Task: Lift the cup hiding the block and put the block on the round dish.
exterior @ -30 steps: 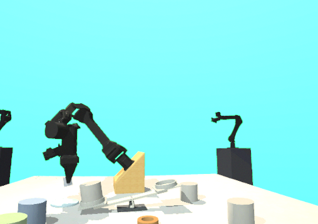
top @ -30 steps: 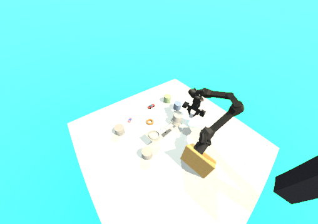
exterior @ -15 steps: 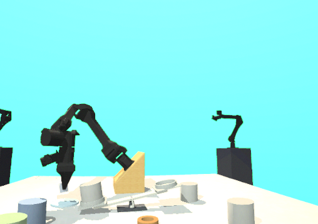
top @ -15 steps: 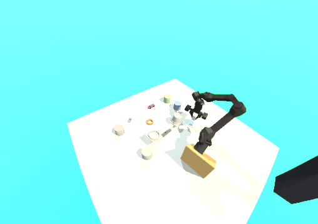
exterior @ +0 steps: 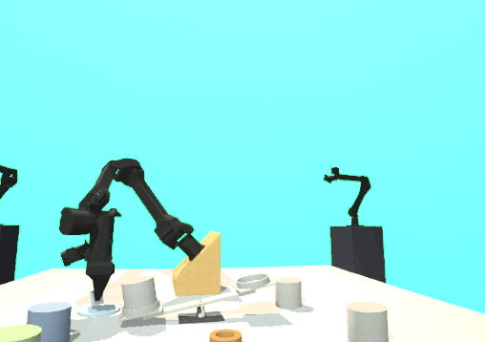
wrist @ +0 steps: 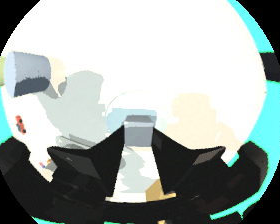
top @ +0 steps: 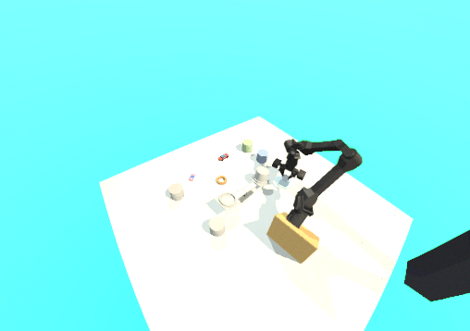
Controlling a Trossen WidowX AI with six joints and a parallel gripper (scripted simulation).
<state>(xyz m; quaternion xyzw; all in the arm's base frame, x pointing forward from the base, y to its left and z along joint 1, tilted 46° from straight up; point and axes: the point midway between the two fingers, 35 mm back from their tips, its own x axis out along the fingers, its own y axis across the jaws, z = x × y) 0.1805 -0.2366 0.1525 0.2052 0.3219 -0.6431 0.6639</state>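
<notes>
My gripper tip is now right at the pale blue block. From my gripper tip the other things lie so: grey cup: 10 cm ahead, 8 cm to the left, 3 cm above; round light-blue dish: 2 cm below; blue cylinder: 19 cm ahead, 5 cm to the right, 1 cm above.
</notes>
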